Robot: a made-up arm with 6 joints.
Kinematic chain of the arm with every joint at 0, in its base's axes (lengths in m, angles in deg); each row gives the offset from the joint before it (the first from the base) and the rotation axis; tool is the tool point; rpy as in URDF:
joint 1: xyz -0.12 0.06 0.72 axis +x
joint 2: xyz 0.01 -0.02 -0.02 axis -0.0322 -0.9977 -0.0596
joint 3: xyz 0.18 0 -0.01 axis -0.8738 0.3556 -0.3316
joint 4: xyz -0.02 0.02 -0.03 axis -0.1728 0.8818 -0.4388
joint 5: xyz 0 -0.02 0.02 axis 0.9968 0.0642 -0.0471
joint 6: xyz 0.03 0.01 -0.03 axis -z
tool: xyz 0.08 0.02 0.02 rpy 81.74 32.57 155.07
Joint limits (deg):
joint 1: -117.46..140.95
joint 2: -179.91..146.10
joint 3: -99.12..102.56
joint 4: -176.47..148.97
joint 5: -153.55..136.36
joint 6: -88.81..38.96
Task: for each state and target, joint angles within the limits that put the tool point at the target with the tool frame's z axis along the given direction. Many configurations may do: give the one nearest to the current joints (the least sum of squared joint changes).
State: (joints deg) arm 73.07 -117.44 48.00 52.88 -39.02 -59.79
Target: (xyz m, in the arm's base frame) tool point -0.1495 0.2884 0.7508 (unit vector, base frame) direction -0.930 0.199 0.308
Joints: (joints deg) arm 123.31 -77.02 65.58 56.23 -11.07 -25.29
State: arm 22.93 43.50 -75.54 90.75 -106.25 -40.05
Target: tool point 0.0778 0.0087 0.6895 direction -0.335 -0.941 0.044
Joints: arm -3.58 31.62 -89.94 131.01 -145.84 -57.65
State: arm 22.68 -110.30 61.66 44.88 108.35 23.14
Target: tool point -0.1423 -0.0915 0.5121 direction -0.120 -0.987 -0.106
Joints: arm -26.47 -68.62 12.97 59.64 136.28 38.96
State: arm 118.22 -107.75 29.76 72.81 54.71 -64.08
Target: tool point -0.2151 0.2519 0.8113 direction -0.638 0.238 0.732
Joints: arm 137.86 -92.17 53.30 95.01 25.96 -55.57
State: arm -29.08 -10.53 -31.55 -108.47 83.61 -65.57
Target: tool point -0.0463 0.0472 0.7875 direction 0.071 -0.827 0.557
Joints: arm -77.75 26.40 0.19 -117.77 85.05 -65.14
